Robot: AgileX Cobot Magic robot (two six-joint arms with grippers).
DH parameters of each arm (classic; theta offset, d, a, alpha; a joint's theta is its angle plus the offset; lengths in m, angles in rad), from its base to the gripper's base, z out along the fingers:
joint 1: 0 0.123 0 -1.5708
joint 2: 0.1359 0 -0.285 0
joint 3: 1.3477 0 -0.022 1.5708
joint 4: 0 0.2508 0 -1.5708
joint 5: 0 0 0.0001 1.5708
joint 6: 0 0.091 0 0
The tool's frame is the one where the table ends.
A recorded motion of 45 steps. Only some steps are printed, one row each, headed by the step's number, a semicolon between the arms.
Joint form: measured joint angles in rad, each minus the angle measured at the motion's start. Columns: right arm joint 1, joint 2, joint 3, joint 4, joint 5, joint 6; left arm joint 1, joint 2, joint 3, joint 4, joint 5, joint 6.
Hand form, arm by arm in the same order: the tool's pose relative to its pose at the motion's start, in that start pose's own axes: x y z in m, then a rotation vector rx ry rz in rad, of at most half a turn. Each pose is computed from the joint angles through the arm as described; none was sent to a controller.
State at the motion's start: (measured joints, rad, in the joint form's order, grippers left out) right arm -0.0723 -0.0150 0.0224 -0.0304 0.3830 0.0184; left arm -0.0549 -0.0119 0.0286 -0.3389 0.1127 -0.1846
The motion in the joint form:
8: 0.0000 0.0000 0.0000 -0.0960 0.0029 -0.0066; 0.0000 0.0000 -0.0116 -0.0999 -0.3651 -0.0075
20: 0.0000 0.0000 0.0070 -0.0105 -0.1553 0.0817; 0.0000 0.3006 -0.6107 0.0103 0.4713 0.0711
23: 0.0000 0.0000 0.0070 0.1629 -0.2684 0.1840; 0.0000 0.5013 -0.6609 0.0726 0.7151 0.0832
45: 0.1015 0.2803 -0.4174 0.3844 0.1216 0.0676; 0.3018 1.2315 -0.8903 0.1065 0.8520 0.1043
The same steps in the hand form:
8: 0.0001 -0.0033 -0.0001 0.0360 0.0024 -0.0956; -0.0356 -0.0057 -0.0069 0.0678 -0.3694 -0.1080
20: -0.0119 0.0001 -0.0002 -0.0059 -0.1482 0.0715; -0.1177 -0.0827 -0.0083 0.0644 0.1897 0.1150
23: -0.0220 0.0022 -0.0023 -0.0686 -0.2558 0.3413; -0.1024 -0.0743 0.0221 -0.0706 0.5584 0.1682
45: -0.1126 0.0214 -0.0245 -0.2813 0.0147 0.3745; -0.1001 0.0084 0.1508 -0.5254 1.0191 -0.0476

